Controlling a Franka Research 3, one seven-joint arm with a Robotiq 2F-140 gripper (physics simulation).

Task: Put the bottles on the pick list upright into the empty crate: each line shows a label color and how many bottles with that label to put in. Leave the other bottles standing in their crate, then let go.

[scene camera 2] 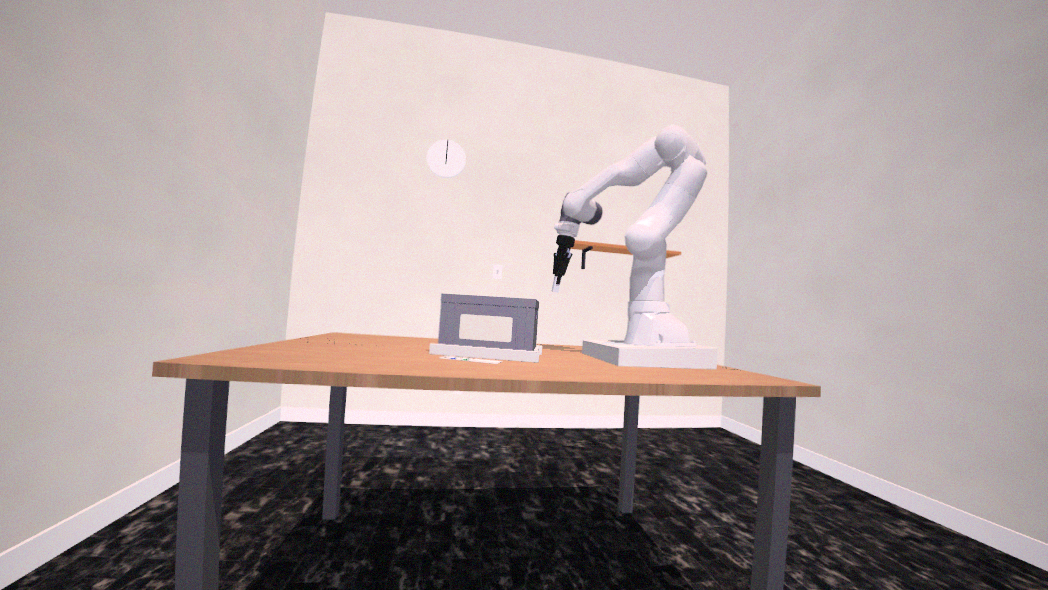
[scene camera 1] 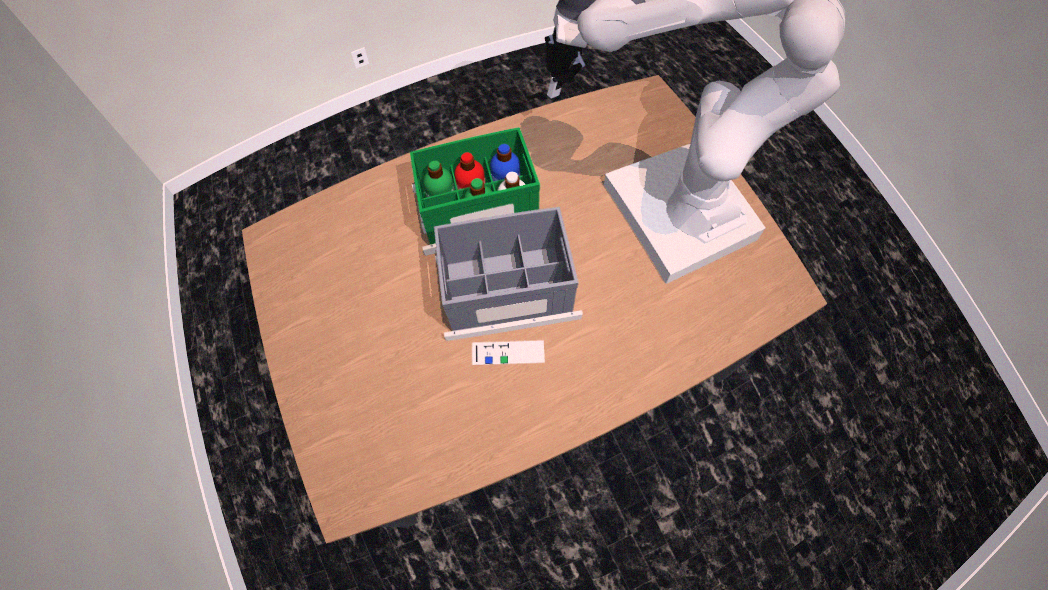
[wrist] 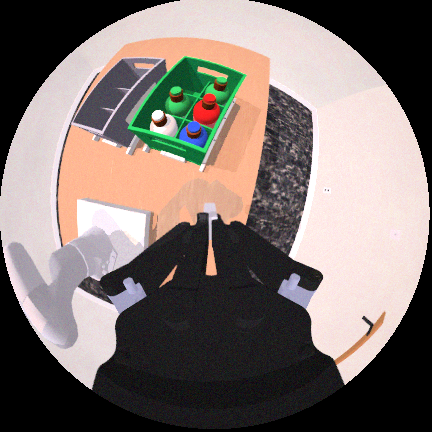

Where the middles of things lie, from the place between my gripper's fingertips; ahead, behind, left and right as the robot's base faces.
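Red bottle (scene camera 1: 468, 169): my hand 240 mm short of it, 90 mm to the right of it, 150 mm above it. Counted from my hand: white rail (scene camera 2: 438, 349), 220 mm ahead, 480 mm to the left, 220 mm below; pick list (scene camera 1: 516, 352), 250 mm ahead, 530 mm to the left, 230 mm below.
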